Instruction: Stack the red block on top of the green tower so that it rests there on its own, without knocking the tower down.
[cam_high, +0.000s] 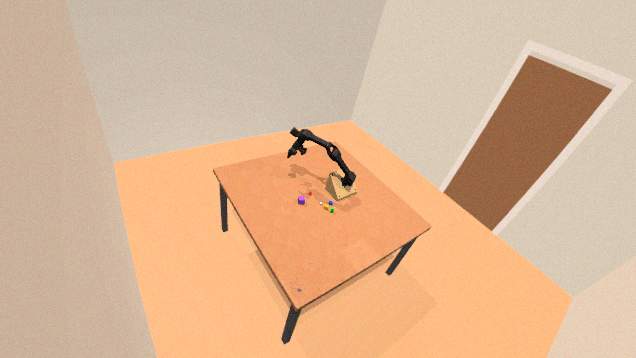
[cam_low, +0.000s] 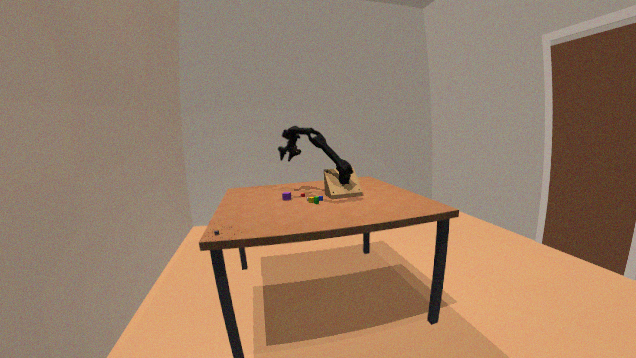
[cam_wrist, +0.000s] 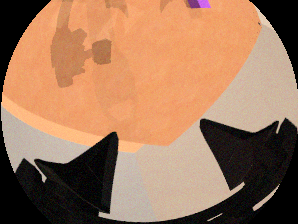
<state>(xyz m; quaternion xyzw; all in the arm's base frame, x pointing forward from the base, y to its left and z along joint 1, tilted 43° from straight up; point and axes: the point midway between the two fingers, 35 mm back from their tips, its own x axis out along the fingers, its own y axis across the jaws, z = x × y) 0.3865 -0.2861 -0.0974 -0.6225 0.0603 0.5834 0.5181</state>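
Right now the red block is 23 cm to the left of my gripper tip, 22 cm below it and 11 cm behind it. Also, from my gripper tip: blue block: 38 cm to the left, 22 cm below, 21 cm behind; purple cube: 29 cm to the left, 21 cm below, 1 cm ahead; yellow block: 41 cm to the left, 22 cm below, 15 cm behind.
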